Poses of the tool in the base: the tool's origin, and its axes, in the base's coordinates. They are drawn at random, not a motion.
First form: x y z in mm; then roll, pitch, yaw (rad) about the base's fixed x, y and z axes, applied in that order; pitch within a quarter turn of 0, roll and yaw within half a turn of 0.
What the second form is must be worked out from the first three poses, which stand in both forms.
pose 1, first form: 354.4 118.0 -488.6 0.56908 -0.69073 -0.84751
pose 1, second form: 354.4 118.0 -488.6 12.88 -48.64 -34.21
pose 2, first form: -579.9 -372.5 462.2 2.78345 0.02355 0.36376
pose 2, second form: -579.9 -372.5 462.2 156.85 29.19 3.38
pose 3, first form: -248.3 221.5 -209.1 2.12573 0.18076 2.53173
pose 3, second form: -248.3 221.5 -209.1 34.75 133.57 69.44
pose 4, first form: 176.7 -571.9 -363.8 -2.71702 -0.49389 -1.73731
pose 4, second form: 176.7 -571.9 -363.8 113.65 -120.43 54.13
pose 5, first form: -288.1 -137.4 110.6 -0.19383 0.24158 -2.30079
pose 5, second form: -288.1 -137.4 110.6 10.12 19.68 -129.22
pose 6, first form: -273.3 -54.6 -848.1 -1.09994 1.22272 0.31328
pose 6, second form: -273.3 -54.6 -848.1 -65.15 54.38 52.90
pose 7, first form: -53.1 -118.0 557.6 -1.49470 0.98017 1.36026
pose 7, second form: -53.1 -118.0 557.6 -103.84 -16.52 99.63
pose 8, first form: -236.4 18.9 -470.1 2.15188 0.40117 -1.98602
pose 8, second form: -236.4 18.9 -470.1 92.81 -113.12 -81.90
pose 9, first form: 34.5 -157.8 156.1 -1.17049 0.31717 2.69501
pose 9, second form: 34.5 -157.8 156.1 -42.27 -85.30 139.45
